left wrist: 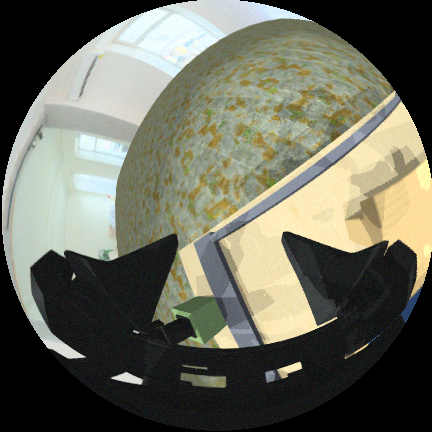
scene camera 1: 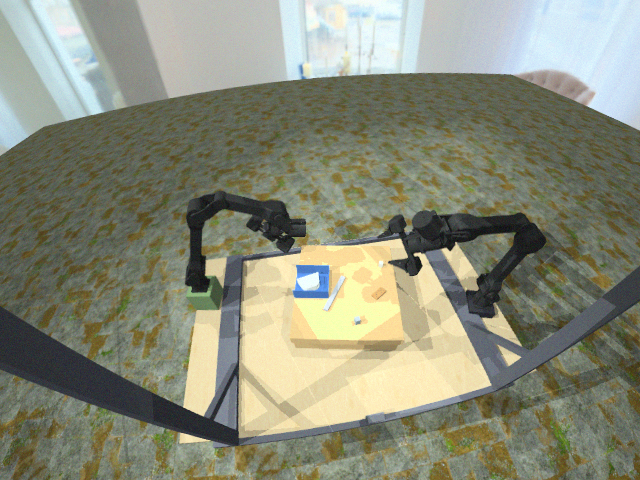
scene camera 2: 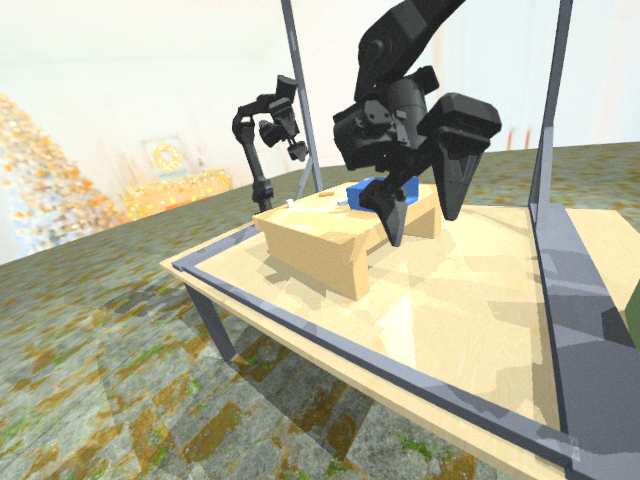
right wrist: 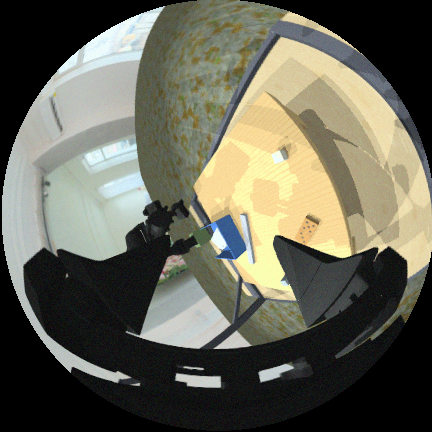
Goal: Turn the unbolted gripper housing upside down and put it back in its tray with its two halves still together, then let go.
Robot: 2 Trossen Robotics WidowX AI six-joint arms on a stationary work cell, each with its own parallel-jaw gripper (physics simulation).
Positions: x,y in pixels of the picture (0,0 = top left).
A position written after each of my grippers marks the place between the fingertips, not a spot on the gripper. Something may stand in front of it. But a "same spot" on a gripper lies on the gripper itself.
my right gripper: scene camera 1; scene camera 2; right wrist 222,240; not seen in the left wrist view (out of frame)
same spot on my right gripper: (scene camera 1: 400,263) = (scene camera 2: 303,149)
same spot on raised wooden block: (left wrist: 390,214) = (right wrist: 196,189)
